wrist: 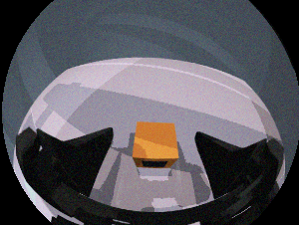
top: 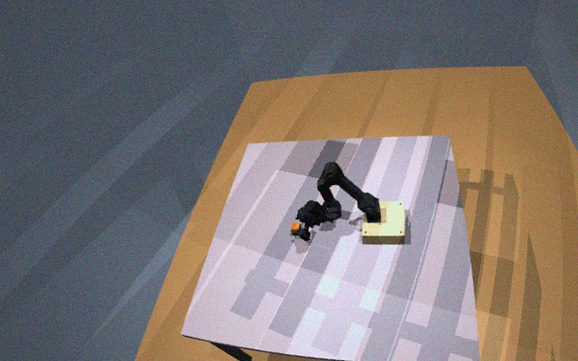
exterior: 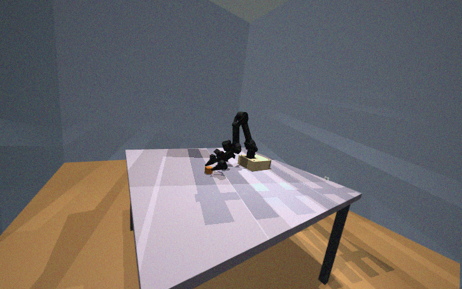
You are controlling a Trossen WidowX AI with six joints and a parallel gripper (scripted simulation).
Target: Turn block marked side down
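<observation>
Now: gripper tip 20 mm past the small orange block and 20 mm above it.
</observation>
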